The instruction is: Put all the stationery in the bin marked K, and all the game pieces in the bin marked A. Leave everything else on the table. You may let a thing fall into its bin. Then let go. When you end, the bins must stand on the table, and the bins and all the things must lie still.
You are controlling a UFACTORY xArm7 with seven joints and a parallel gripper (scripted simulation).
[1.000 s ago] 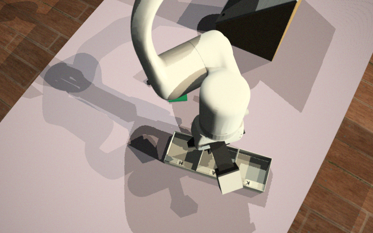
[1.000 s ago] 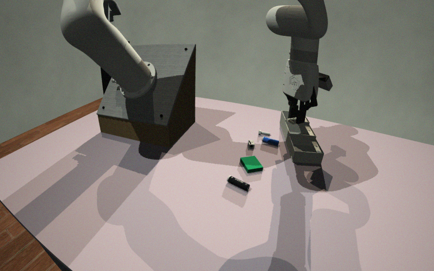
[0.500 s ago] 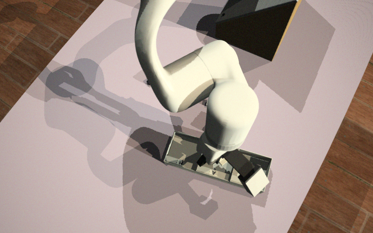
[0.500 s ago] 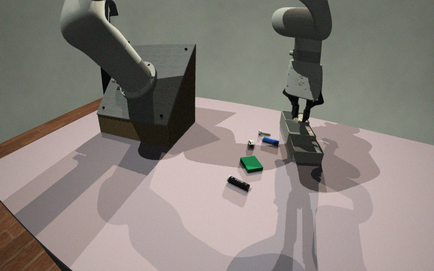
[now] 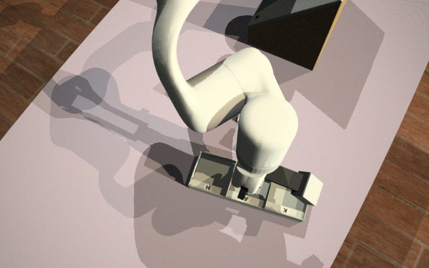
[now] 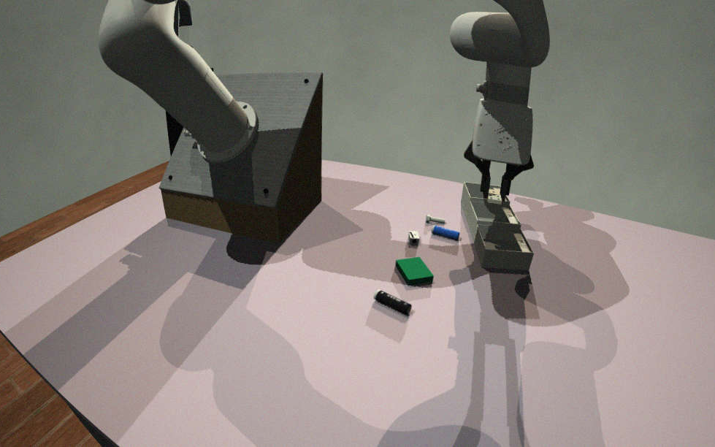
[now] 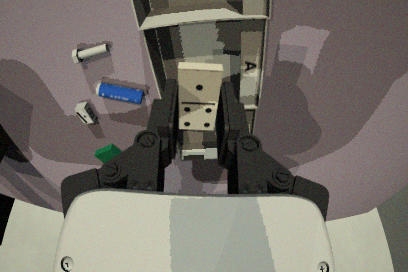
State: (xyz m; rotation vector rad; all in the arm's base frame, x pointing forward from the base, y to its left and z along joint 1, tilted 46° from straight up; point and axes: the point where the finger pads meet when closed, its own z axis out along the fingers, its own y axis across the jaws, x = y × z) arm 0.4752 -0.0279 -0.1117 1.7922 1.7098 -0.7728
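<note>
My gripper is now 1 cm short of the three-part bin row and 7 cm above it. Round my hand: domino (2 cm below); blue battery (8 cm behind, 4 cm to the right, 8 cm below); bolt (11 cm behind, 8 cm below).
</note>
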